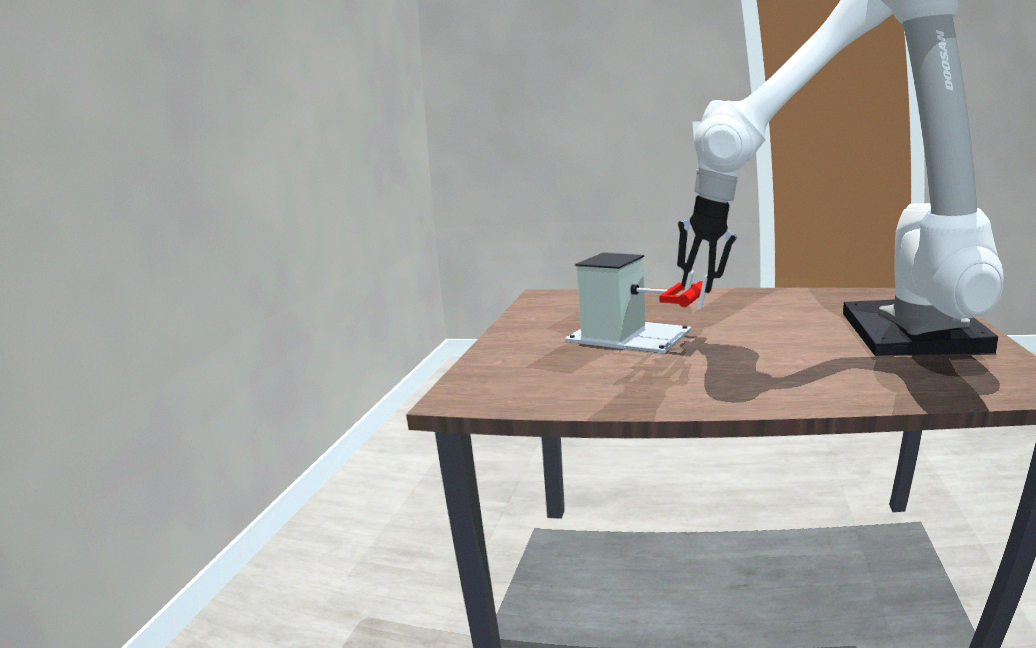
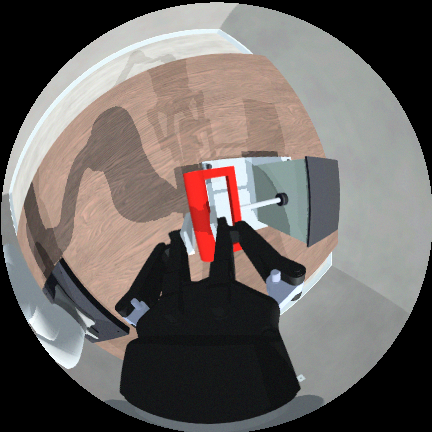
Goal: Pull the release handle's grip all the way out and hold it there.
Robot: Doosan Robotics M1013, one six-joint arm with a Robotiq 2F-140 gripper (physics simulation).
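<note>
The red release handle's grip (image 1: 691, 294) (image 2: 198, 215) is a thick bar on a red rectangular frame. A thin pale rod (image 1: 651, 290) (image 2: 261, 204) joins the frame to a black collar on the side of the grey-green box (image 1: 611, 301) (image 2: 295, 200). A length of the rod shows between the box and the frame. My gripper (image 1: 696, 294) (image 2: 202, 217) points down and is shut on the grip's bar, with one finger inside the frame and the other on the side away from the box. The finger pads partly hide the bar.
The box has a dark top and stands on a white base plate (image 1: 666, 333) (image 2: 225, 162) with dark bolts. The wooden table (image 1: 534, 397) (image 2: 150, 200) carries it. The arm's base stands on a black plate (image 1: 878, 342) at the right. A grey wall stands behind.
</note>
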